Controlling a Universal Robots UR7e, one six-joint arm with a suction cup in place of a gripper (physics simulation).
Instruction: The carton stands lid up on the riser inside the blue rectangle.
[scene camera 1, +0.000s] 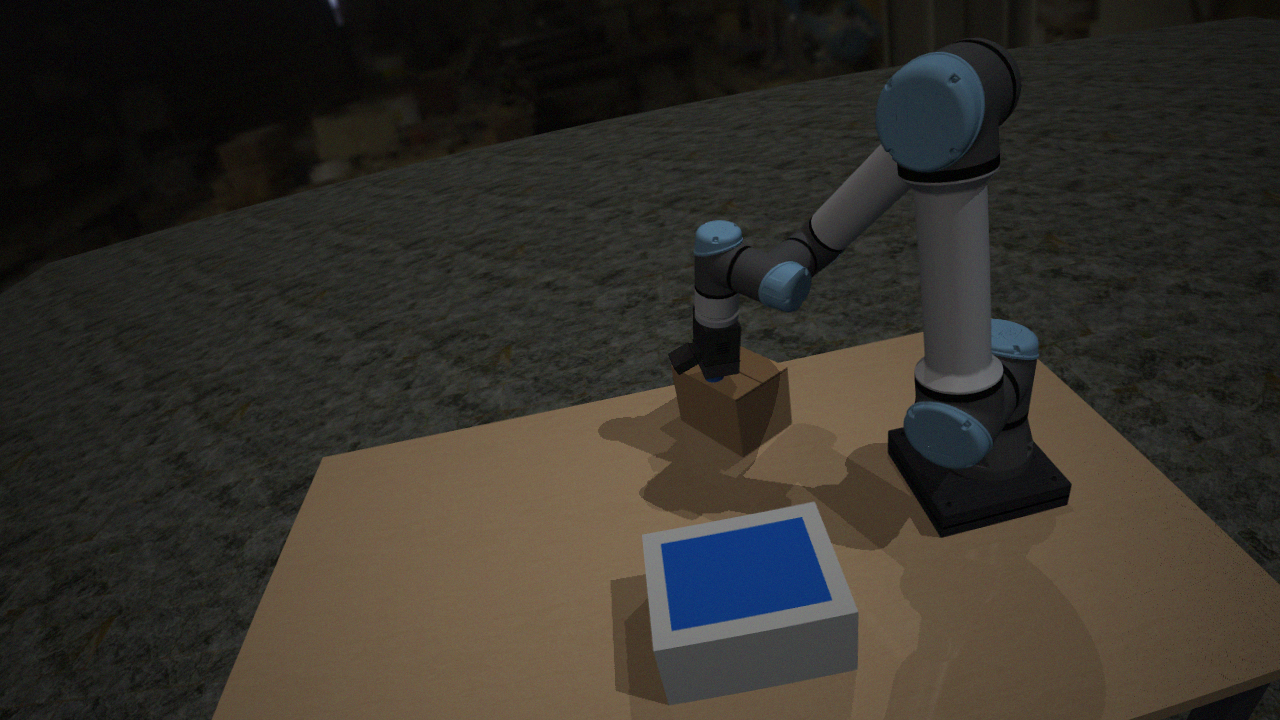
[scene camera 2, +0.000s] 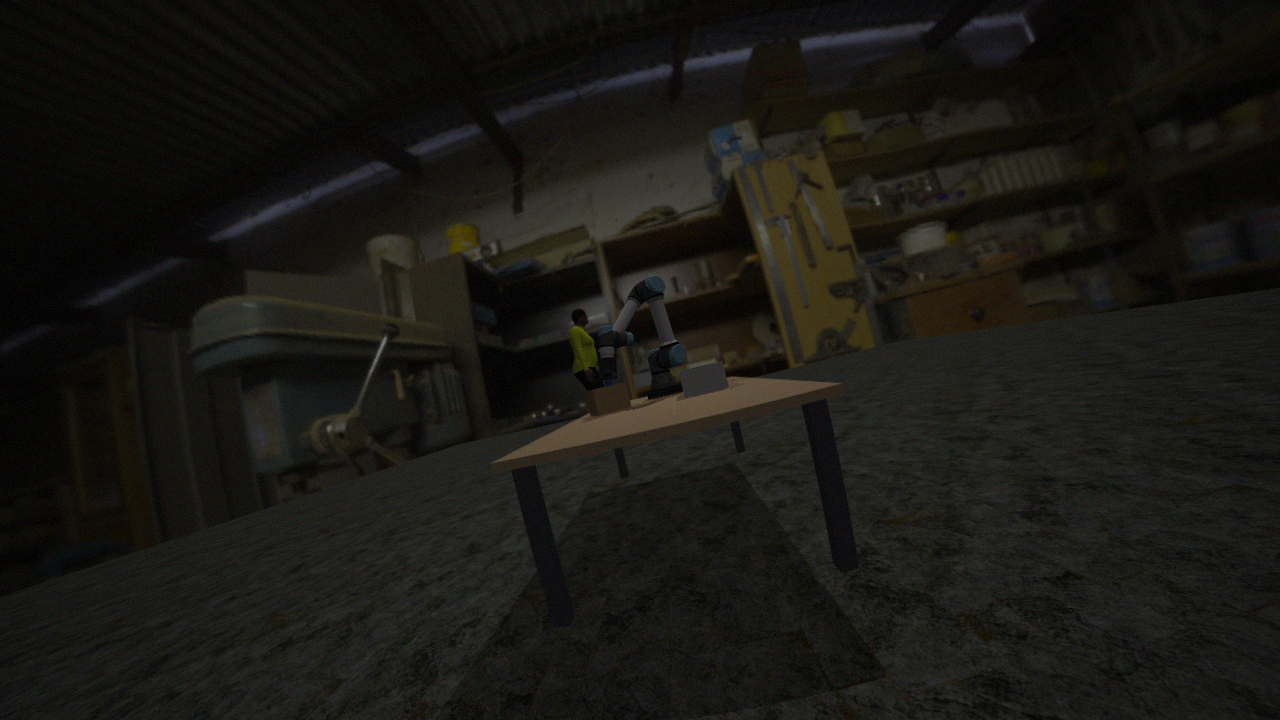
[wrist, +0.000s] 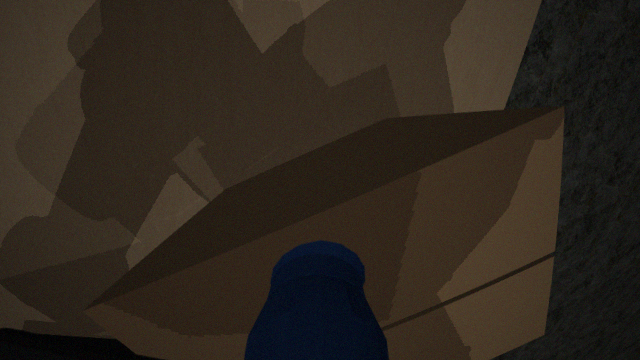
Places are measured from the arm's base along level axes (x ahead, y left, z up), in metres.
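Pixels of known places: end effector, tool point: (scene camera 1: 715, 383) (scene camera 2: 609, 388) (wrist: 317, 255); arm's base, origin of the base link: (scene camera 2: 663, 386).
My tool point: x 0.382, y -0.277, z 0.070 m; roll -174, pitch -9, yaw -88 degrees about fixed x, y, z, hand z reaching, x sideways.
Note:
Ahead of a thing's pixels: the offset from my tool point to its middle. Level surfaces: height alone.
The brown carton @(0.032 m back, 0.024 m right, 0.052 m down) (scene camera 1: 737, 413) (scene camera 2: 609, 399) (wrist: 492, 210) hangs lid up a little above the table @(0.117 m down) (scene camera 1: 447, 582) (scene camera 2: 662, 422), near its far edge, and casts a shadow on the top below it. My blue suction cup (scene camera 1: 715, 377) (wrist: 317, 268) sits pressed on the carton's lid and holds it. The grey riser @(0.074 m ahead, 0.450 m left, 0.057 m down) (scene camera 1: 752, 657) (scene camera 2: 703, 376) stands nearer the front of the table, apart from the carton. Its top bears the blue rectangle @(0.074 m ahead, 0.450 m left, 0.003 m up) (scene camera 1: 743, 573), which has nothing on it.
The arm's black base (scene camera 1: 980, 490) stands on the table to the right of the carton and the riser. The table's far edge lies just behind the carton. Dim workshop shelves and a figure in yellow (scene camera 2: 582, 349) fill the background.

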